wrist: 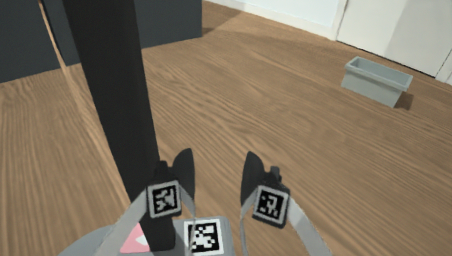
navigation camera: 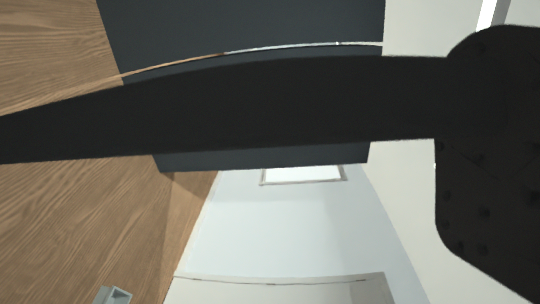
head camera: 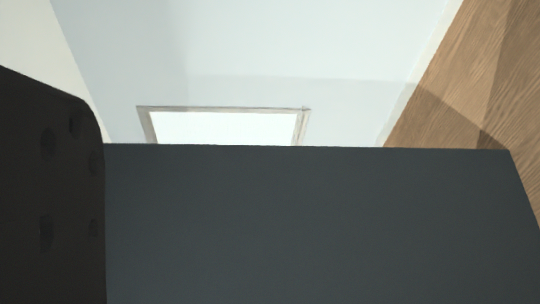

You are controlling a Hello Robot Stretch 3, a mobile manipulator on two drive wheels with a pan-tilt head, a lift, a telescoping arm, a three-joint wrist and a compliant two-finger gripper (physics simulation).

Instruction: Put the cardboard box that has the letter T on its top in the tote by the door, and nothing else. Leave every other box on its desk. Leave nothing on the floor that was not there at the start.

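Places are measured from the robot's base along level axes (x ahead, y left, z up), in metres.
Pixels of known places: gripper, between the fingertips: (wrist: 218, 168).
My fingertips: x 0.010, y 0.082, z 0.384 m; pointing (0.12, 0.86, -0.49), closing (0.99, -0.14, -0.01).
Note:
Behind a point stands the place of what it marks.
My gripper (wrist: 218, 168) {x 0.010, y 0.082, z 0.384 m} is open in the wrist view, its two dark fingertips apart with bare wood floor showing between them. It holds nothing. A grey-green tote (wrist: 372, 85) {x 0.857, y 0.795, z 0.066 m} (navigation camera: 102, 296) {x 0.806, y 0.859, z 0.054 m} stands upright on the wood floor near a white door (wrist: 400, 30) {x 1.413, y 1.304, z 0.217 m}. It is at the upper right of the wrist view, well beyond the gripper, and cut off at the bottom edge of the navigation view. The part of its inside that shows holds no box. The cardboard box with the letter T and the other boxes do not show in these views.
A large dark grey block-like surface (head camera: 320, 225) {x -0.231, y 1.485, z 0.995 m} (navigation camera: 240, 22) {x -0.864, y 1.101, z 1.005 m} (wrist: 172, 22) {x -0.114, y 1.554, z 0.134 m} stands on the wood floor (wrist: 225, 100) {x 0.136, y 0.788, z 0.000 m}. Behind it are a pale wall (head camera: 300, 40) {x 0.786, y 2.377, z 0.933 m} and a window (head camera: 225, 129) {x 0.279, y 3.206, z 1.422 m} (navigation camera: 302, 174) {x 0.319, y 3.140, z 1.431 m}. My dark mast (navigation camera: 225, 110) {x -0.063, y 0.116, z 1.228 m} (wrist: 110, 90) {x -0.069, y 0.116, z 0.438 m} crosses the navigation and wrist views.

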